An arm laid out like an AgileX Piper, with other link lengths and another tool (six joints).
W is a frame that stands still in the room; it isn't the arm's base.
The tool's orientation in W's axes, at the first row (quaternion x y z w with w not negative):
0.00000 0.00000 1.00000 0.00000
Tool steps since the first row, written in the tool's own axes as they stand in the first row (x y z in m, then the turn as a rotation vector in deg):
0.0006 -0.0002 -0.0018 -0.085 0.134 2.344
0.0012 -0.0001 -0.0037 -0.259 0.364 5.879
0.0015 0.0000 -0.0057 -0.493 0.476 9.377
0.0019 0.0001 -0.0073 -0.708 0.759 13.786
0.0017 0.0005 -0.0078 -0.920 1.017 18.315
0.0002 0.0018 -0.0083 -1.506 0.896 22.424
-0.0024 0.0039 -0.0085 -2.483 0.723 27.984
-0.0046 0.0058 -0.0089 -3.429 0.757 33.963
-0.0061 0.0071 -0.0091 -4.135 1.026 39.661
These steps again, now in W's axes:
-0.0006 0.0002 -0.0018 0.085 -0.134 2.344
-0.0012 0.0001 -0.0037 0.259 -0.364 5.879
-0.0015 0.0000 -0.0057 0.493 -0.476 9.377
-0.0019 -0.0001 -0.0073 0.708 -0.759 13.786
-0.0017 -0.0005 -0.0078 0.920 -1.017 18.315
-0.0002 -0.0018 -0.0083 1.506 -0.896 22.424
0.0024 -0.0039 -0.0085 2.483 -0.723 27.984
0.0046 -0.0058 -0.0089 3.429 -0.757 33.963
0.0061 -0.0071 -0.0091 4.135 -1.026 39.661

